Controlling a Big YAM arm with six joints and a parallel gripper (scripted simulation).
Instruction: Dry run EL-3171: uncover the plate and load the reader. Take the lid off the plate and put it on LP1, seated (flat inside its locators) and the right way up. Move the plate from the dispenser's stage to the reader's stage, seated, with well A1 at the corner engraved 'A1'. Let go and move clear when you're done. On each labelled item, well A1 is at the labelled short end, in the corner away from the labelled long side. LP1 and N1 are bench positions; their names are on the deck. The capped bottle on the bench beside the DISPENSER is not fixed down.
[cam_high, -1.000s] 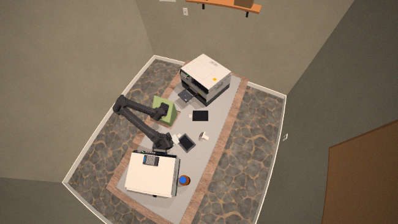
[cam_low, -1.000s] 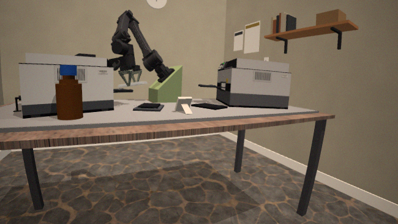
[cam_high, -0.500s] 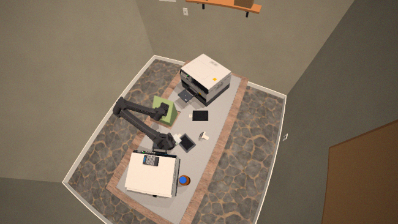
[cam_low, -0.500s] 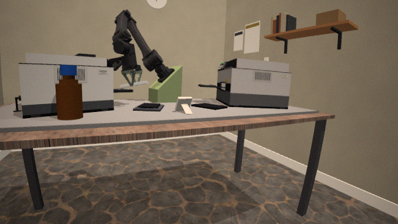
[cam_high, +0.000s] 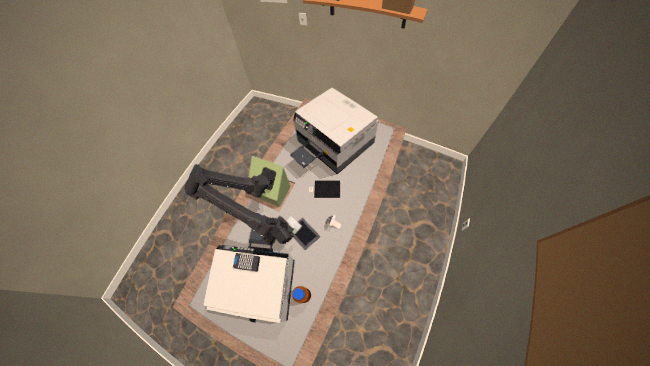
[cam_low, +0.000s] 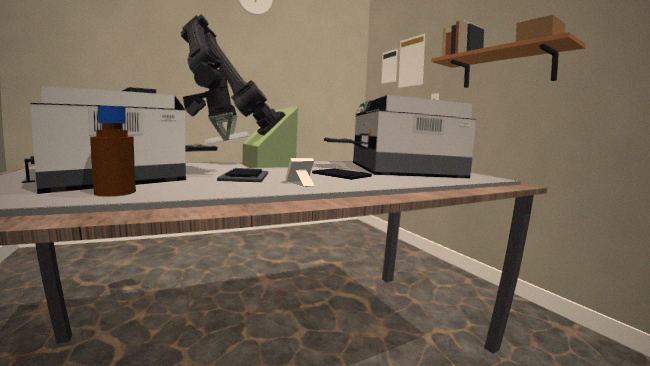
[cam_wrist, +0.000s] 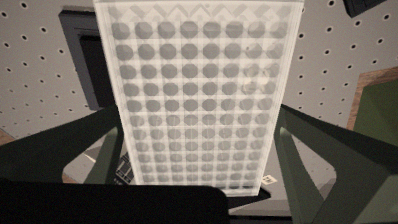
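Now: hand 6 cm short of the dark lid, 4 cm to the right of it and 10 cm above it. Also, from my hand: lidded white well plate (right at my hand); brown capped bottle (22 cm ahead, 28 cm to the right); grey pad (6 cm ahead, 4 cm to the left, 11 cm below).
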